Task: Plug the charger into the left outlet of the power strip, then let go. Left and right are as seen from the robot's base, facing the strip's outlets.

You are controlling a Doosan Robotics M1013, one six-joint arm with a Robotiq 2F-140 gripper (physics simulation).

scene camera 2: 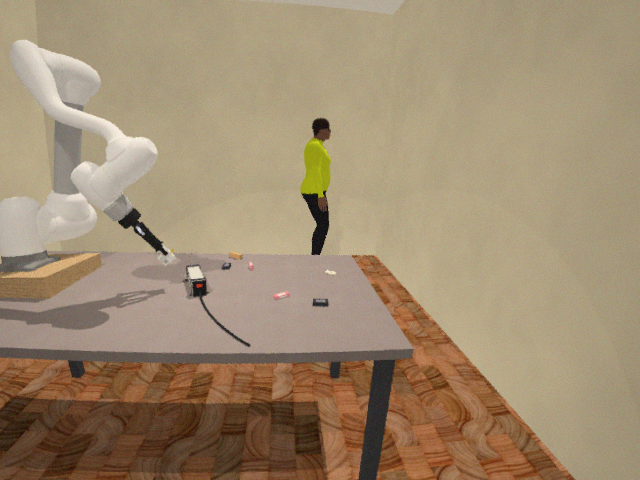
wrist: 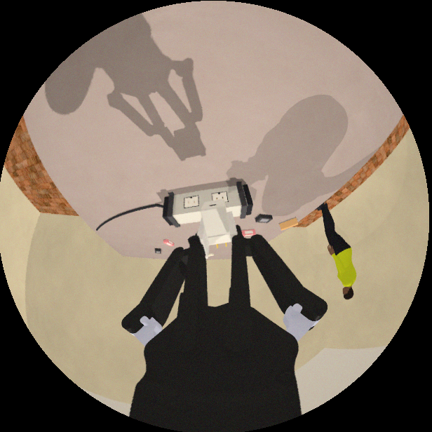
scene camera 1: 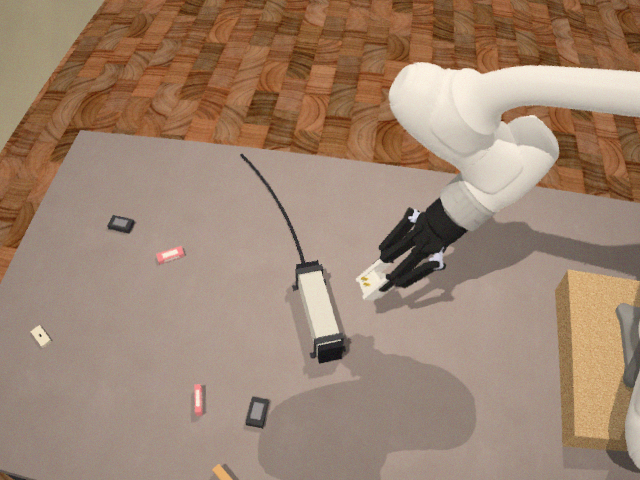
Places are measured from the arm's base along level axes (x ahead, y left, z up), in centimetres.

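Pixels of known places: gripper, fingertip midpoint: [scene camera 2: 172, 258] [scene camera 1: 364, 290]; arm's base, link origin: [scene camera 2: 26, 265].
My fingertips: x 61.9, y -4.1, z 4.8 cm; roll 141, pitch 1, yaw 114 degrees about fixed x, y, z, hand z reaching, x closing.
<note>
Ahead of a thing's pixels: the offset from my fingertips to its middle. "spot": to the spot under its first point.
The white charger [scene camera 1: 376, 287] [scene camera 2: 166, 257] [wrist: 216, 226] is held between the fingertips of my gripper [scene camera 1: 385, 273] [scene camera 2: 163, 251] [wrist: 218, 221], which is shut on it. The charger is tilted, in the air on the robot's side of the power strip @[dx +8.4, dy +0.5, dz -8.6 cm] [scene camera 1: 319, 305] [scene camera 2: 195, 274] [wrist: 186, 216] and apart from it. Its brass prongs @[dx -1.6, dy -0.7, dz +1.5 cm] [scene camera 1: 365, 281] [wrist: 221, 245] point away from the base and upward. The strip's outlet face shows in the wrist view: the left outlet [wrist: 219, 196], farther from the cord, is partly behind the charger, and the right outlet [wrist: 191, 201] is visible.
A black cord @[spot: dx +20.7, dy -27.3, dz -11.0 cm] [scene camera 1: 279, 204] [scene camera 2: 219, 324] [wrist: 122, 211] runs from the strip's right end. Black boxes @[dx +56.1, dy -16.7, dz -10.9 cm] [scene camera 1: 120, 223] @[dx +17.1, dy +22.6, dz -10.9 cm] [scene camera 1: 257, 411], red-and-white pieces @[dx +42.2, dy -10.0, dz -11.0 cm] [scene camera 1: 170, 254] @[dx +28.4, dy +22.0, dz -10.6 cm] [scene camera 1: 198, 399], a cream piece @[dx +64.9, dy +14.1, dz -11.2 cm] [scene camera 1: 40, 335] and an orange block @[spot: dx +21.1, dy +35.5, dz -9.0 cm] [scene camera 1: 222, 472] lie beyond and left of the strip. A person [scene camera 2: 316, 175] stands behind the table.
</note>
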